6 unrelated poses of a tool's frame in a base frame.
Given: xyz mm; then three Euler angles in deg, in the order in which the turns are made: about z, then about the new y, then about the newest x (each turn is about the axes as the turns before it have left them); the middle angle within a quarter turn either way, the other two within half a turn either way.
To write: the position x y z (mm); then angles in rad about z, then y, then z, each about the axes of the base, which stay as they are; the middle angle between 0 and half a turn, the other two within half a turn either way. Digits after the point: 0 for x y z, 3 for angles.
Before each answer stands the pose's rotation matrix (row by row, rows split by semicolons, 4 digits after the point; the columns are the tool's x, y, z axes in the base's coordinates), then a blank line. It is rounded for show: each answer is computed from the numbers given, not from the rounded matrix.
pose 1, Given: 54, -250, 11, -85.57, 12.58, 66.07
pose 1, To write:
0.0754 0.4198 -0.9045; -0.9731 -0.1672 -0.1587; -0.2178 0.8921 0.3959

54, -250, 11, 1.331, 1.164, -2.968
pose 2, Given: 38, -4, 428, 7.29, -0.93, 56.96
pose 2, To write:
0.9918 -0.0827 0.0976; 0.1269 0.5391 -0.8326; 0.0162 0.8382 0.5452

38, -4, 428, 1.590, 0.994, -1.454
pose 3, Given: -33, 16, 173, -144.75, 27.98, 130.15
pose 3, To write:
-0.7212 -0.6650 -0.1941; -0.5097 0.3196 0.7988; -0.4692 0.6750 -0.5694

-33, 16, 173, 0.963, 2.177, 1.809
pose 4, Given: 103, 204, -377, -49.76, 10.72, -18.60
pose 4, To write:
0.6347 0.6851 0.3574; -0.7500 0.6575 0.0715; -0.1860 -0.3134 0.9312

103, 204, -377, -1.035, 0.373, 0.197
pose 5, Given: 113, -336, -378, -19.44, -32.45, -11.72
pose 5, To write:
0.7958 0.4287 -0.4278; -0.2809 0.8871 0.3664; 0.5366 -0.1714 0.8263

113, -336, -378, -2.832, 0.598, 2.433
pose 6, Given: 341, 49, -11, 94.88, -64.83, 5.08
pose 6, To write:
-0.0362 -0.9856 0.1649; 0.4238 -0.1646 -0.8907; 0.9050 0.0377 0.4236

341, 49, -11, 3.100, 1.133, -1.388
